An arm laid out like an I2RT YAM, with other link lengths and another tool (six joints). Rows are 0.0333 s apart.
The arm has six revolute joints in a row. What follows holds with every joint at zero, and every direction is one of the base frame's.
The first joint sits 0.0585 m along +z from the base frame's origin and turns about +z.
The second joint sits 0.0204 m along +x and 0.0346 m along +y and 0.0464 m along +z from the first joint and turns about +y.
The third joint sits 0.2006 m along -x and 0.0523 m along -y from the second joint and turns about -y.
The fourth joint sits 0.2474 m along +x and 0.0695 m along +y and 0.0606 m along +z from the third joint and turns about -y.
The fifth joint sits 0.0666 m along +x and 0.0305 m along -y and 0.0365 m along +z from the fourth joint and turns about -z.
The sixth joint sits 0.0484 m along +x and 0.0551 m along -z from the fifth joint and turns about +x.
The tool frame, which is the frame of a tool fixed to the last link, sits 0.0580 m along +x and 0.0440 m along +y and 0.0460 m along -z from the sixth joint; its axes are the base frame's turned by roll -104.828, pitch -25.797 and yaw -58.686 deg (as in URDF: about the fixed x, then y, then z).
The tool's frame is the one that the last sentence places.
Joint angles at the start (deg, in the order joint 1, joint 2, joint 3, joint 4, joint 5, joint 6):
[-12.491, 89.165, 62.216, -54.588, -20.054, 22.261]
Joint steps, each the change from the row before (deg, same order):
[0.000, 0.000, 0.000, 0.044, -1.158, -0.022]
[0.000, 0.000, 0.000, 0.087, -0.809, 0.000]
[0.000, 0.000, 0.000, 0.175, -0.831, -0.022]
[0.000, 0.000, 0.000, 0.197, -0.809, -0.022]
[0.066, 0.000, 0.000, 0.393, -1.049, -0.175]
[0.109, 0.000, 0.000, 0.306, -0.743, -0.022]
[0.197, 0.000, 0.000, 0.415, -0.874, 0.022]
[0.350, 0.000, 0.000, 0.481, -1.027, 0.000]
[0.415, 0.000, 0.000, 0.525, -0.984, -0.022]
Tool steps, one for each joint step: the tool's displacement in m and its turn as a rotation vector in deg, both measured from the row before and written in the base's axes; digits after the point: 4 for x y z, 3 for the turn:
[0.0002, 0.0016, 0.0018, 1.104, -0.298, 0.191]
[0.0003, 0.0011, 0.0013, 0.762, -0.258, 0.120]
[0.0005, 0.0010, 0.0013, 0.759, -0.356, 0.146]
[0.0005, 0.0010, 0.0012, 0.733, -0.373, 0.145]
[0.0007, 0.0014, 0.0015, 0.886, -0.672, 0.391]
[0.0006, 0.0013, 0.0011, 0.645, -0.464, 0.251]
[0.0008, 0.0018, 0.0013, 0.759, -0.579, 0.327]
[0.0007, 0.0026, 0.0016, 0.889, -0.680, 0.534]
[0.0006, 0.0029, 0.0015, 0.836, -0.717, 0.619]

